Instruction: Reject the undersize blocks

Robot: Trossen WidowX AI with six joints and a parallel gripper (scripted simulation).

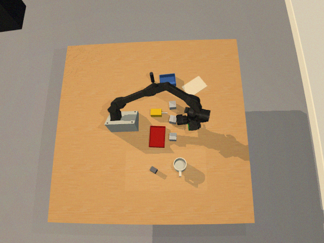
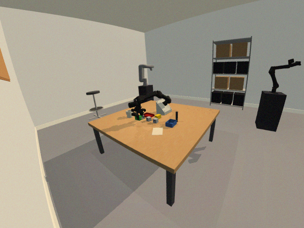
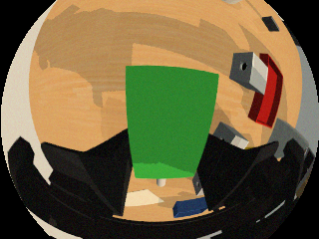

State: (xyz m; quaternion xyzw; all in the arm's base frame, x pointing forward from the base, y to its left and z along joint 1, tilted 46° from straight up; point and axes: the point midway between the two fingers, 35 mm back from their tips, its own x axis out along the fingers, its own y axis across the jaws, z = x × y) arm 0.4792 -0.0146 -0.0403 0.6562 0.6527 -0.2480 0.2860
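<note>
Right now my gripper tip is 230 mm past the red reject tray, 70 mm to the left of it and 40 mm above it. From my gripper tip the other things lie so: steel block: 120 mm behind, 80 mm to the right, 30 mm below; then yellow gauge: 200 mm behind, 90 mm to the left, 30 mm below; then green GO gauge: 20 mm above, 10 mm to the left.
</note>
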